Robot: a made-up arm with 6 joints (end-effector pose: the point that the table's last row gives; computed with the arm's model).
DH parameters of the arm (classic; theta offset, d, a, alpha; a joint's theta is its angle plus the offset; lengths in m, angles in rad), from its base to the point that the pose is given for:
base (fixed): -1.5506 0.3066 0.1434 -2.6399
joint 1: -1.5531 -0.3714 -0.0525 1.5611
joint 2: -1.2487 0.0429 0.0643 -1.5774
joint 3: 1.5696 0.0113 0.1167 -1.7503
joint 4: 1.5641 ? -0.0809 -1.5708
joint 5: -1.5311 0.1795 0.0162 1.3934
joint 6: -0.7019 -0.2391 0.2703 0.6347
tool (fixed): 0.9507 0.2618 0 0
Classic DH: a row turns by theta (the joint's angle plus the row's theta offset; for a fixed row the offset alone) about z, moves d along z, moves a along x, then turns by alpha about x.
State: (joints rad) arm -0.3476 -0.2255 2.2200 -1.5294 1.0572 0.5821
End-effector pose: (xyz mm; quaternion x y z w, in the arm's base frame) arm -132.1 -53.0 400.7 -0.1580 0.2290 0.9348 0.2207
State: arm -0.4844 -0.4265 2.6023 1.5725 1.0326 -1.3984
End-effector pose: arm 24.5 92.3 235.0 -0.0973 0.7078 0.6995 0.0162
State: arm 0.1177 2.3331 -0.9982 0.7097 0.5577 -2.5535
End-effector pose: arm -224.7 294.5 125.9 0.8298 -0.0927 -0.5022 0.2250
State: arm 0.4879 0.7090 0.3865 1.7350 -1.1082 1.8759
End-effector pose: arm -150.9 -497.6 268.1 0.7147 -0.0667 -0.2598 0.6459
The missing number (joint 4, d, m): -0.2445
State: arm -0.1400 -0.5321 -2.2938 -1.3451 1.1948 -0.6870
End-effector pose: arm -26.1 63.9 650.6 0.4261 -0.5970 0.6423 0.2224
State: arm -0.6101 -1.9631 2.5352 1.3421 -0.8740 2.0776
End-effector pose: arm -554.3 14.2 943.1 -0.3816 -0.4125 -0.5816 0.5882
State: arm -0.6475 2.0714 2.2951 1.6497 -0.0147 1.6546
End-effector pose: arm -374.4 -123.3 277.8 -0.4717 0.4456 0.7593 0.0490
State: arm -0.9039 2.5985 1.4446 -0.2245 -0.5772 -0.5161
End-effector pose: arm -177.3 -494.7 723.2 0.0610 0.7351 -0.5958 0.3178
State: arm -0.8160 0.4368 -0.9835 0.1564 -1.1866 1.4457
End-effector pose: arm 53.4 92.9 447.7 -0.1981 0.6108 0.5027 0.5788
